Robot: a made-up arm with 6 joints. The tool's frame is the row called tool. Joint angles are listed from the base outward. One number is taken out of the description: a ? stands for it. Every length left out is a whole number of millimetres.
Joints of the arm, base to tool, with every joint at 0 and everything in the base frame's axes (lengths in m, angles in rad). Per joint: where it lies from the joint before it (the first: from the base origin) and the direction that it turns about. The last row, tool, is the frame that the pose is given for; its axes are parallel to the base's.
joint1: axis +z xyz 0 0 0.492
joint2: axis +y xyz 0.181 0 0
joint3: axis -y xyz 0 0 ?
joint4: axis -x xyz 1.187 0 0.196
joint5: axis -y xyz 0 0 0
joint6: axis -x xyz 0.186 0 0
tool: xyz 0 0 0
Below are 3 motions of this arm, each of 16 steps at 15 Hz.
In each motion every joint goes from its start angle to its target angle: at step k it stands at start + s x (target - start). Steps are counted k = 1, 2, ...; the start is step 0. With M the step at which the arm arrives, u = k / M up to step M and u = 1 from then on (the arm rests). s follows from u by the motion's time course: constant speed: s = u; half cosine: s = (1 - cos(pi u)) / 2; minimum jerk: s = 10 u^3 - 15 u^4 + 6 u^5.
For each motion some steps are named. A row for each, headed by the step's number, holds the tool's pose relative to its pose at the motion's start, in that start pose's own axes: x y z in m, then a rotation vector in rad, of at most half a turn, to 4 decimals.
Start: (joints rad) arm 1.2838 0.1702 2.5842 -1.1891 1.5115 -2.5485
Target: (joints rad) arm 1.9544 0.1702 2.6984 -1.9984 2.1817 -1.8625
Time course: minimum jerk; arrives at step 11
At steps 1, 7, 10, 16:
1: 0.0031 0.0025 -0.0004 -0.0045 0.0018 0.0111
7: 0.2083 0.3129 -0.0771 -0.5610 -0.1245 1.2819
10: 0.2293 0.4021 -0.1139 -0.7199 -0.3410 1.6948
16: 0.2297 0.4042 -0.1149 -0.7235 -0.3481 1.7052

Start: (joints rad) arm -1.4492 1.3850 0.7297 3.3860 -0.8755 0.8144
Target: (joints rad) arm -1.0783 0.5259 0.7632 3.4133 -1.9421 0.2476
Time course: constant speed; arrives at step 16
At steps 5, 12, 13, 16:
5: 0.1443 0.3721 -0.5500 0.1633 0.5186 0.3630
12: -0.0301 0.8845 -1.2711 0.4012 1.3361 0.7446
13: -0.0854 0.9539 -1.3572 0.4292 1.4596 0.7888
16: -0.2851 1.1531 -1.5792 0.4931 1.8374 0.9093

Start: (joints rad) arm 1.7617 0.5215 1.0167 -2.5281 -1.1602 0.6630
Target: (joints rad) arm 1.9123 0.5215 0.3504 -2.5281 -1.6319 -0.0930
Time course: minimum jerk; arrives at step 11
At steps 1, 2, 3, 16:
1: -0.0027 -0.0047 -0.0010 0.0081 0.0005 -0.0007
2: -0.0189 -0.0325 -0.0076 0.0555 0.0036 -0.0045
3: -0.0554 -0.0918 -0.0245 0.1598 0.0096 -0.0125
16: -0.4917 -0.5589 -0.3784 1.2545 0.0239 -0.0626

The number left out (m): 0.845
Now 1 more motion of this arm.
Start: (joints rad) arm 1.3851 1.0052 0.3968 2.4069 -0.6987 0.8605
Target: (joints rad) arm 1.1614 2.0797 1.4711 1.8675 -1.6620 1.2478
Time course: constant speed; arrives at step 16
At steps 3, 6, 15, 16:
3: 0.1063 0.0454 0.1456 -0.0013 0.0448 0.2261
6: 0.1723 0.1044 0.3136 -0.0179 0.0645 0.4627
15: 0.1067 0.3170 0.8689 -0.1441 -0.0368 1.1992
16: 0.0757 0.3401 0.9281 -0.1639 -0.0634 1.2809

